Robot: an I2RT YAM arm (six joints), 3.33 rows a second.
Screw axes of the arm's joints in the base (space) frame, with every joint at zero. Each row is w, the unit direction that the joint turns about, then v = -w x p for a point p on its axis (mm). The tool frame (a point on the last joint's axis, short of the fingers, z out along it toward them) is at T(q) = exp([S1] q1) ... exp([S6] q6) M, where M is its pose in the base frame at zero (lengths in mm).
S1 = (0, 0, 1, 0.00, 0.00, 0.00)
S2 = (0, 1, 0, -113.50, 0.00, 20.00)
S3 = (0, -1, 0, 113.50, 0.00, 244.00)
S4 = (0, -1, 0, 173.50, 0.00, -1.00)
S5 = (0, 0, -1, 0.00, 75.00, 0.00)
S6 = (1, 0, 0, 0.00, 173.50, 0.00)
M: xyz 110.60 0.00 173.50 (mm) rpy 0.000 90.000 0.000 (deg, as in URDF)
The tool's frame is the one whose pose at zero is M.
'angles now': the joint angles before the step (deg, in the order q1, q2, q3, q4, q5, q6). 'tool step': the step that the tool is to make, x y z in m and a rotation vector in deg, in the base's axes. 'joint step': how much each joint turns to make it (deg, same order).
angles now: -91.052, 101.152, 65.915, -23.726, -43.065, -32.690
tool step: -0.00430, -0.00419, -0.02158, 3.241, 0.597, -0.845
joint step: -0.619, 3.434, -0.259, 0.345, 0.698, -0.181
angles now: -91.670, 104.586, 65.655, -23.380, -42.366, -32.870
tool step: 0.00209, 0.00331, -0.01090, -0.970, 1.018, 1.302
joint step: 0.351, 0.446, -2.107, 2.371, 0.439, -1.757
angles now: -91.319, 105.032, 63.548, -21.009, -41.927, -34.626
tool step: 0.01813, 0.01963, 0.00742, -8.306, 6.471, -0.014
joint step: 3.600, -6.588, -7.552, 8.956, 7.454, -0.439
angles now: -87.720, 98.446, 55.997, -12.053, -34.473, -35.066
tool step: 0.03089, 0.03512, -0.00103, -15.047, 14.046, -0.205
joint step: 7.727, -8.705, -12.483, 15.207, 16.869, -4.830
